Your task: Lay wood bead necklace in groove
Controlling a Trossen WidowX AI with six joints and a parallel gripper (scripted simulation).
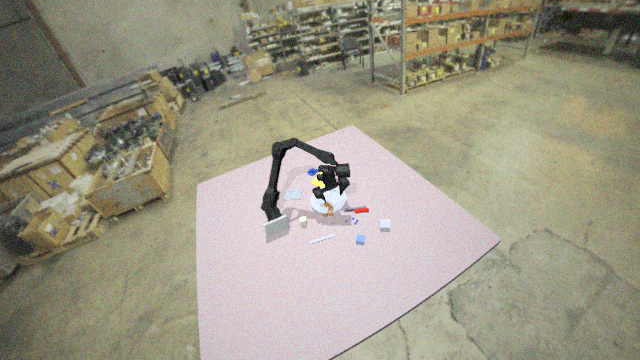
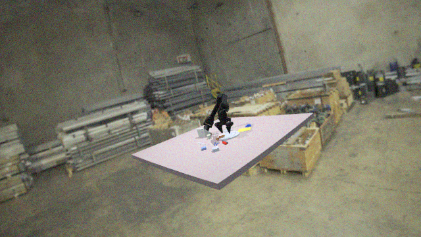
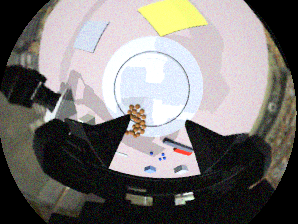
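The cream cube lies 190 mm behind my gripper tip, 60 mm to the right of it and 20 mm below it. Also, from my gripper tip: white stick (190 mm to the right, 130 mm behind, 40 mm below); then red-handled tool (110 mm to the right, 100 mm ahead, 30 mm below); then yellow sheet (220 mm to the left, 40 mm below).
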